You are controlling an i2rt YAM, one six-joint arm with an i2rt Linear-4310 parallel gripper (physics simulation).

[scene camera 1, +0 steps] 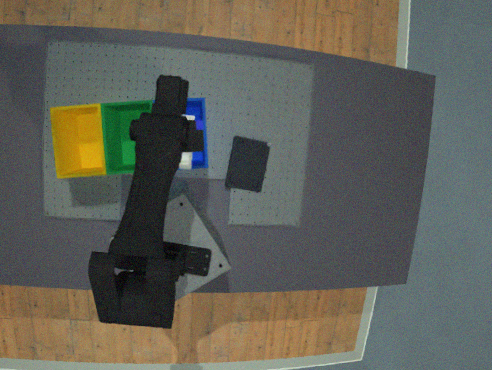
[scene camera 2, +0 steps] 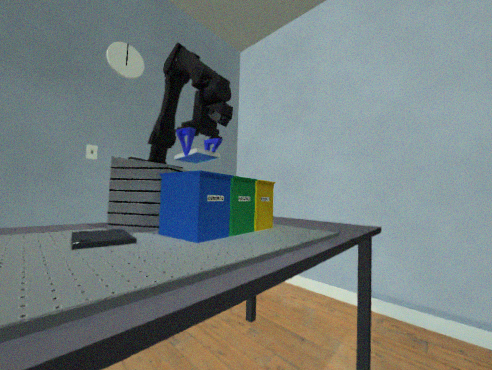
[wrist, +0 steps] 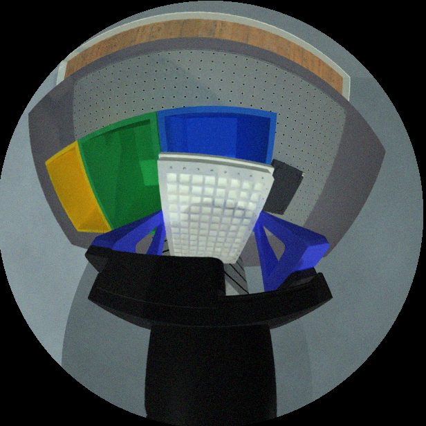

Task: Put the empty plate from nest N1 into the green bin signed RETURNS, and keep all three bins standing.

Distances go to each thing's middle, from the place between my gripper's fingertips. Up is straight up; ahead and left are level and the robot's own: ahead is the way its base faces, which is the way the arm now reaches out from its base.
Scene:
Now: the green bin [scene camera 1: 119, 149] 140 mm below my hand, 120 mm to the left of it and 20 mm behind it. The rest, counted from my hand: yellow bin [scene camera 1: 77, 132] 250 mm to the left, 140 mm below, 50 mm behind; then blue bin [scene camera 2: 195, 205] 140 mm below, 10 mm to the right, 10 mm ahead; then white plate [wrist: 210, 203] 10 mm behind, 10 mm above.

